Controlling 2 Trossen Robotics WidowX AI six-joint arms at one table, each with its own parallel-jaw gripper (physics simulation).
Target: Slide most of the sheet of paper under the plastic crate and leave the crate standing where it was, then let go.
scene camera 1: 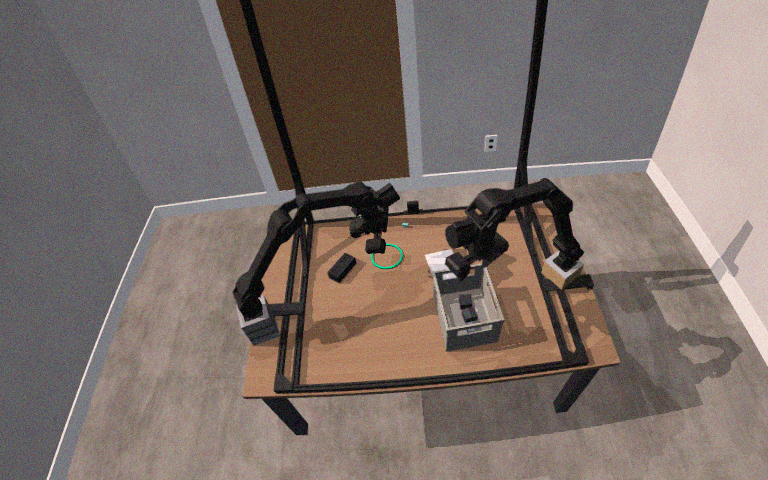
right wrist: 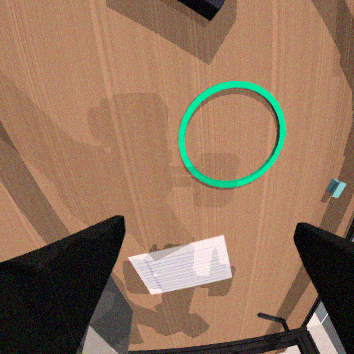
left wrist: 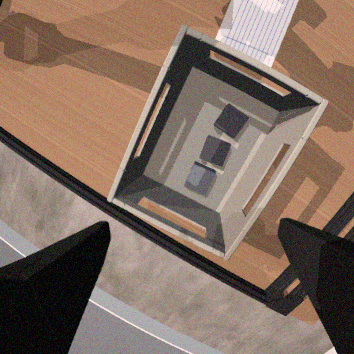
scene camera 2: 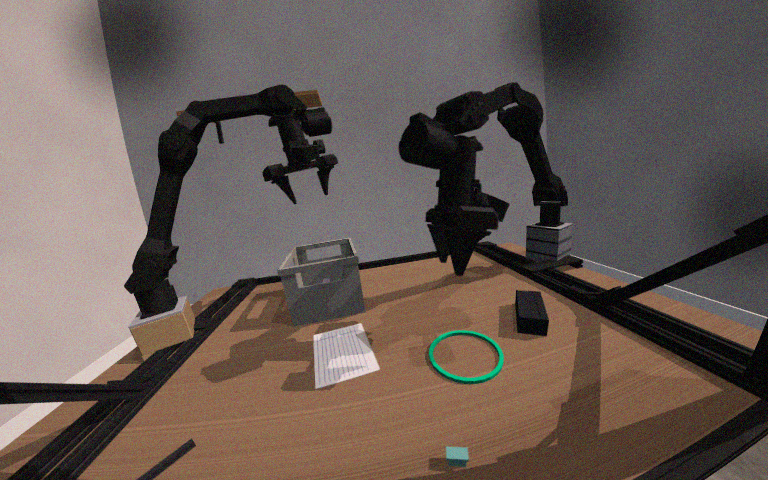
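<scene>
The white lined sheet of paper point(scene camera 1: 437, 261) point(scene camera 2: 344, 353) point(left wrist: 257, 30) point(right wrist: 185, 265) lies flat on the table, beside one short end of the crate, with a narrow gap between them in scene camera 2. The grey plastic crate point(scene camera 1: 474, 336) point(scene camera 2: 325, 300) point(left wrist: 300, 125) point(right wrist: 117, 305) stands upright with three dark blocks inside. My left gripper point(scene camera 2: 310, 198) point(left wrist: 194, 228) is open and empty, high above the crate. My right gripper point(scene camera 2: 451, 267) point(right wrist: 210, 228) is open and empty, above the table, to the right of the crate in scene camera 2. Its fingers look close together there because they are seen nearly side-on.
A green ring point(scene camera 1: 386, 267) point(scene camera 2: 466, 380) point(right wrist: 227, 184) lies beside the paper. A black box point(scene camera 1: 342, 267) point(scene camera 2: 531, 314) lies past the ring. A small teal block point(scene camera 1: 404, 224) point(scene camera 2: 457, 455) point(right wrist: 337, 188) is near the table's edge. Black frame rails border the table.
</scene>
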